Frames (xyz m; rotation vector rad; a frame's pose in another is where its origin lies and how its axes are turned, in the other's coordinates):
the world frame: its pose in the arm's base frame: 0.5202 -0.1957 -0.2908 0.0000 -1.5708 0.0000
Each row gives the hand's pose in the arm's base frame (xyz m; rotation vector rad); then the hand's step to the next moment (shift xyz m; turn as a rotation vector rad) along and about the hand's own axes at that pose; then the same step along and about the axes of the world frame.
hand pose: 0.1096 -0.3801 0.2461 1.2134 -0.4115 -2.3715
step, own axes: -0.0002 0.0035 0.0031 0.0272 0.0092 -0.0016
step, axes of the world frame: 0.0035 -0.0027 0.0016 -0.0155 -0.0219 0.0105
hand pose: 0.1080 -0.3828 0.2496 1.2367 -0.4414 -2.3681
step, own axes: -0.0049 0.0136 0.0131 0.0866 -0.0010 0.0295
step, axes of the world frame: 0.0169 -0.0081 0.0053 -0.0442 -0.0409 0.0688
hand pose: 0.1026 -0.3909 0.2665 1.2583 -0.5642 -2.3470
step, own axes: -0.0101 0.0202 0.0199 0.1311 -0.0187 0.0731
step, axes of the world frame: 0.0277 -0.0083 0.0084 -0.0616 -0.0433 0.1312
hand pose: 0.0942 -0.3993 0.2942 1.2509 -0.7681 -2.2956
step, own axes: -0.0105 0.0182 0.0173 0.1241 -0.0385 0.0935
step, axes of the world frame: 0.0259 -0.0030 0.0077 -0.0608 -0.0186 0.1469
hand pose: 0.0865 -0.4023 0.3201 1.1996 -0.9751 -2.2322
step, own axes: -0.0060 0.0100 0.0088 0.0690 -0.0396 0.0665
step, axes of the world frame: 0.0141 0.0006 0.0038 -0.0419 0.0073 0.0946
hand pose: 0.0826 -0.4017 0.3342 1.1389 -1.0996 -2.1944
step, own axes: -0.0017 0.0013 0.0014 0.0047 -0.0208 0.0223
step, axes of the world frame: 0.0023 0.0010 0.0002 -0.0113 0.0192 0.0213
